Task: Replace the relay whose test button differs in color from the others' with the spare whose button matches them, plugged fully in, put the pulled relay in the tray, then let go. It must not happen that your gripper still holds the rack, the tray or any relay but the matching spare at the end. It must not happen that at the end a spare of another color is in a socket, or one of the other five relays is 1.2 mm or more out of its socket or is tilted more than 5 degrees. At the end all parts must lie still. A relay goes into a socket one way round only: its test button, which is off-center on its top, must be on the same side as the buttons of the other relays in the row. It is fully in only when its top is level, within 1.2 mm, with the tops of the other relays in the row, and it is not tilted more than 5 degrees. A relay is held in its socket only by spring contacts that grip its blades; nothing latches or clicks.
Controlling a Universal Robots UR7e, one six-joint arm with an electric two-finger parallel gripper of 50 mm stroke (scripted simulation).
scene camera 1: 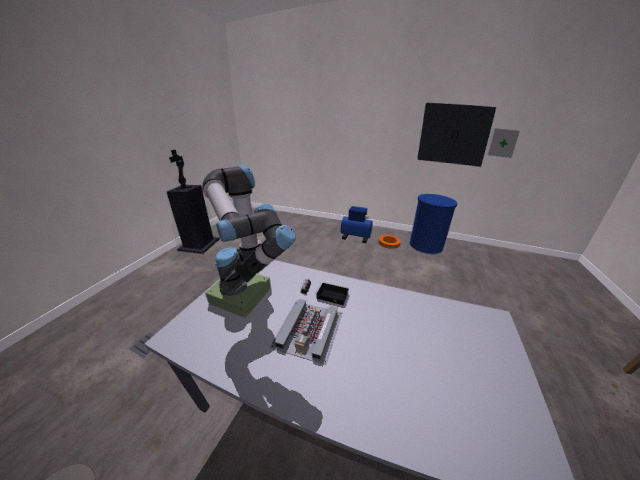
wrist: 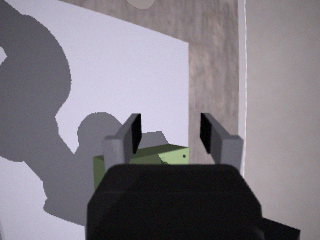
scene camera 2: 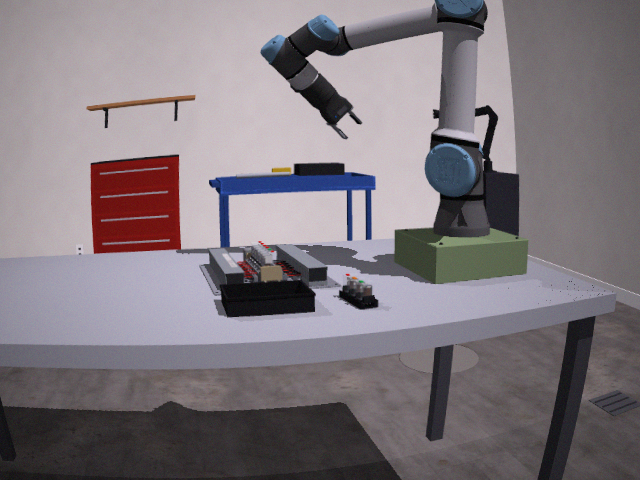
Path:
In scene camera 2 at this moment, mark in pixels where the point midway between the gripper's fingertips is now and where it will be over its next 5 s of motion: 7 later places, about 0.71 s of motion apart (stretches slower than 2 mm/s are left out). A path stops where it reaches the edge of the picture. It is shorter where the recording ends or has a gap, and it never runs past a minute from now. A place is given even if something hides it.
The gripper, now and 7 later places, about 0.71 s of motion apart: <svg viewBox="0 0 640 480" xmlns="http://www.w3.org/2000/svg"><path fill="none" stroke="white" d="M352 130L340 113L323 91L309 73L294 55L280 37L266 22L262 19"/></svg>

